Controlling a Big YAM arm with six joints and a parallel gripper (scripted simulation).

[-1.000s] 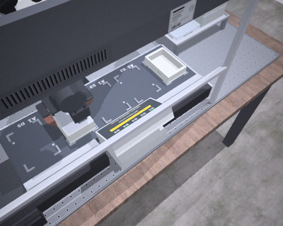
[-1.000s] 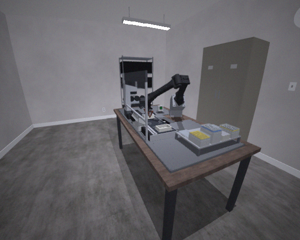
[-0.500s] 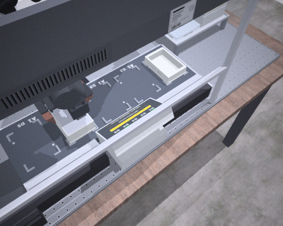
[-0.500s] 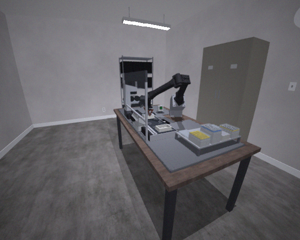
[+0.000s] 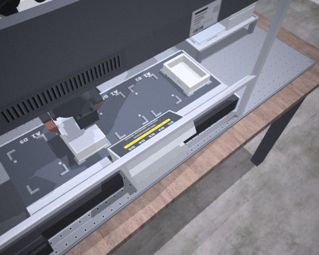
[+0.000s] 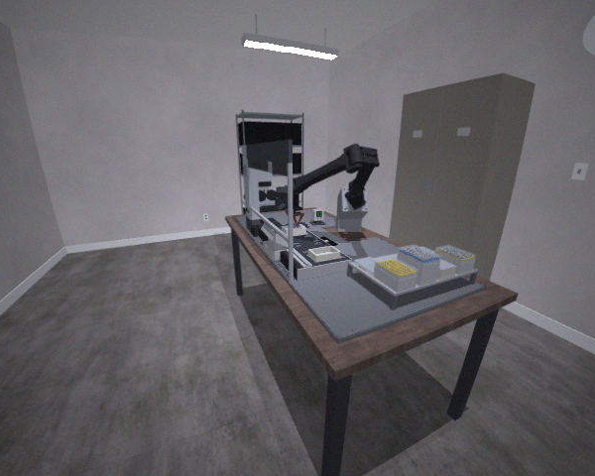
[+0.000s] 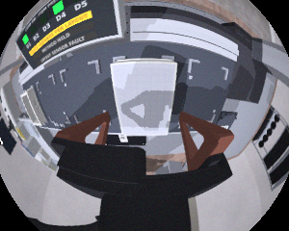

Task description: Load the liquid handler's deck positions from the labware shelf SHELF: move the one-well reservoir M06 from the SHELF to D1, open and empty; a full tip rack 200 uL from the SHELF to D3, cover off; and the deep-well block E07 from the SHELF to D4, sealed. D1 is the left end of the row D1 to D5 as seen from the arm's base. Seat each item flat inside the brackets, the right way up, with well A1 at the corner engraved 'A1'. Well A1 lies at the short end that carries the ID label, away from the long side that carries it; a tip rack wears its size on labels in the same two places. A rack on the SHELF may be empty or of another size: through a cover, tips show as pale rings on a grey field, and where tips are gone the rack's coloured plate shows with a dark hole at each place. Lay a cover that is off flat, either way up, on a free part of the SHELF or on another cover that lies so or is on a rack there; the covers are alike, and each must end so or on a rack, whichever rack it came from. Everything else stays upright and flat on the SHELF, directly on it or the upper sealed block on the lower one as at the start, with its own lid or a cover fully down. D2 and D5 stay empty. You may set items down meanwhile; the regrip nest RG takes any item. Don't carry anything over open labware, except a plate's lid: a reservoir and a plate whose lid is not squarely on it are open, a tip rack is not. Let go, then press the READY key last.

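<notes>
My gripper is now 5 cm above the sealed deep-well block. Also, from my hand: white one-well reservoir (37 cm to the left, 6 cm below, 3 cm behind); green ready key (31 cm to the right, 29 cm behind, 4 cm below); dark gantry (39 cm above, 18 cm ahead, 10 cm to the left).
</notes>
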